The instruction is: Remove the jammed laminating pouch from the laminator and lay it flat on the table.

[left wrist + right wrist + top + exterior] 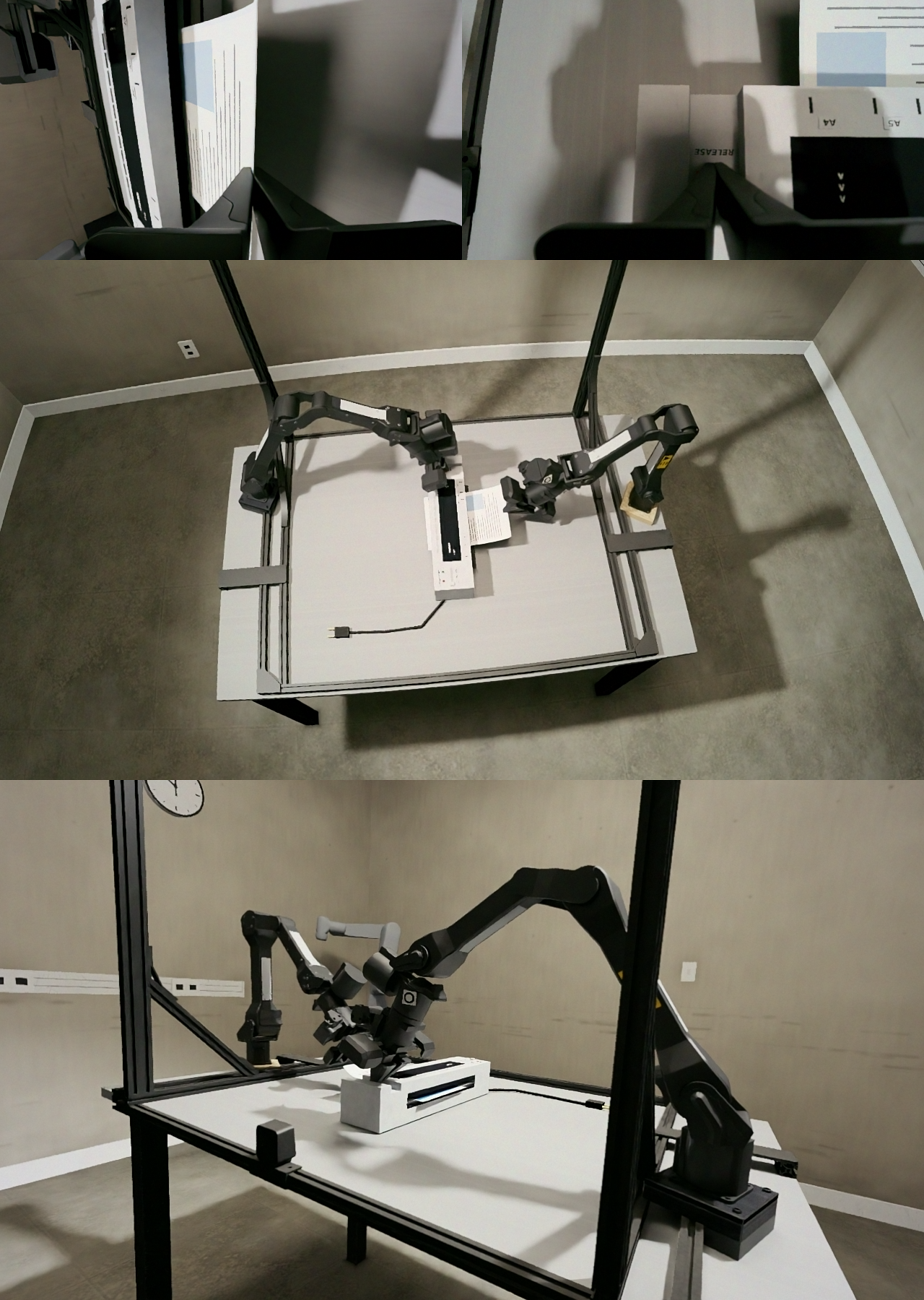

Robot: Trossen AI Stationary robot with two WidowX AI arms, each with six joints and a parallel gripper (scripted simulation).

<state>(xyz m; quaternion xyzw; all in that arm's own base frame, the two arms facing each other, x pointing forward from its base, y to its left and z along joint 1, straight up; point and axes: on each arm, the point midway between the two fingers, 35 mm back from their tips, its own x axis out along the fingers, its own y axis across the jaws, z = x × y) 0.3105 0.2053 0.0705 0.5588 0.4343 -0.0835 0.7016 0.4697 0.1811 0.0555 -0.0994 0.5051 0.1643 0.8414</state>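
Now: the red release key 1 cm to the left of my right hand and 4 cm below it. The rest, counted from my right hand: plug 43 cm ahead, 25 cm to the right, 9 cm below.
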